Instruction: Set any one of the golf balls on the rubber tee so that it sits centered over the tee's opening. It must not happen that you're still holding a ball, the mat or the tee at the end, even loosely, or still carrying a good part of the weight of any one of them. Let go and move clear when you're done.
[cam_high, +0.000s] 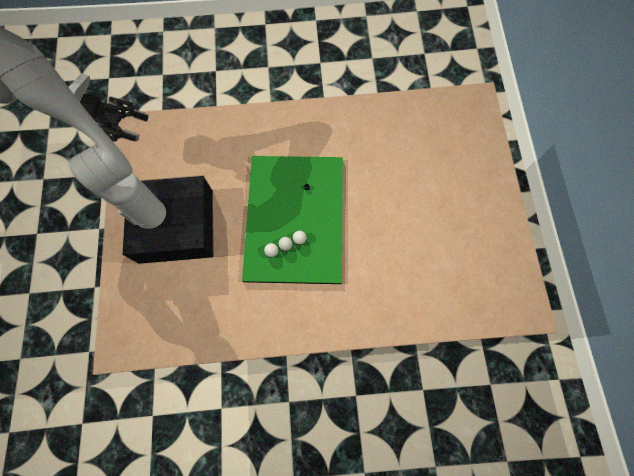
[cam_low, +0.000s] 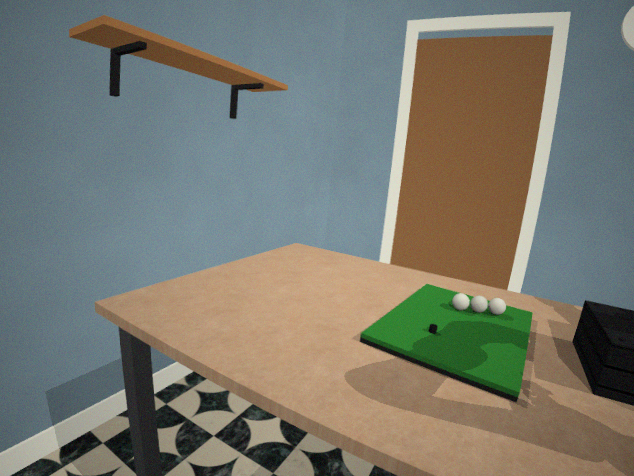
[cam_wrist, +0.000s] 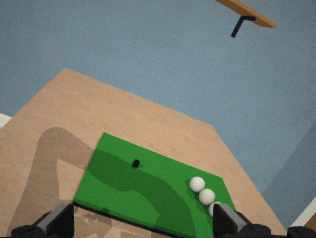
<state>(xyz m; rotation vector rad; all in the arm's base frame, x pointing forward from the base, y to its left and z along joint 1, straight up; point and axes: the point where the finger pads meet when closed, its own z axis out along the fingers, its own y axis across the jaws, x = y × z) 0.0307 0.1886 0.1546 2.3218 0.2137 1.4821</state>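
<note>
My gripper is now 35 cm short of the white golf ball, 29 cm to the left of it and 22 cm above it.
</note>
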